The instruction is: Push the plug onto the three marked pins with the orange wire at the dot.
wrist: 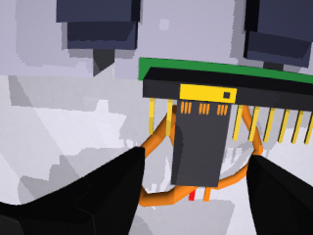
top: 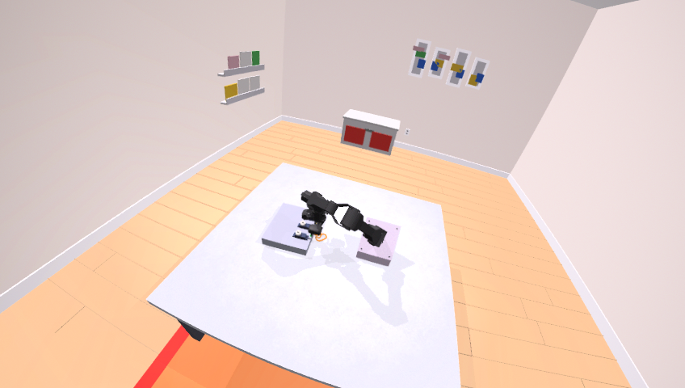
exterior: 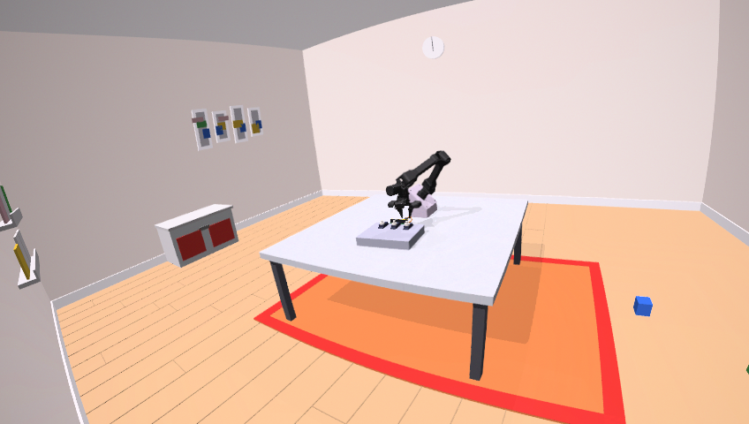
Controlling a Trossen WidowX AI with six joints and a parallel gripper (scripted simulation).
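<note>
The yellow band is 3 cm ahead of my gripper tip. From my gripper tip the other things lie so: dark dot 3 cm ahead, 1 cm to the right; then green board 3 cm to the right, 3 cm ahead, 2 cm below; then grey printed holder 18 cm ahead, 5 cm below, 4 cm to the right.
</note>
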